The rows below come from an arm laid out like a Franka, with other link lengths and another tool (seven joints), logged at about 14 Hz.
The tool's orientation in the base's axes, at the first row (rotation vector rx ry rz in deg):
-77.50, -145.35, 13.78
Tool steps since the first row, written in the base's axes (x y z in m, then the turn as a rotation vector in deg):
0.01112, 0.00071, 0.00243, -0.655, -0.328, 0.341
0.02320, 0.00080, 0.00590, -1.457, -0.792, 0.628
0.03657, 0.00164, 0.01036, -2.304, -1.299, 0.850
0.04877, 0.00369, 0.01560, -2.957, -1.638, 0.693
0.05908, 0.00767, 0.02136, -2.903, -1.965, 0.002
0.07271, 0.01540, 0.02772, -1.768, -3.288, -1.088
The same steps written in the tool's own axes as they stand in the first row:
-0.00500, 0.00854, -0.00567, 0.127, -0.789, -0.120
-0.01088, 0.01722, -0.01261, 0.212, -1.755, -0.142
-0.01668, 0.02707, -0.02089, 0.275, -2.763, -0.086
-0.02073, 0.03646, -0.02960, 0.320, -3.425, 0.268
-0.02209, 0.04529, -0.03829, -0.082, -3.382, 0.919
-0.02201, 0.05867, -0.04864, -1.950, -2.931, 1.651

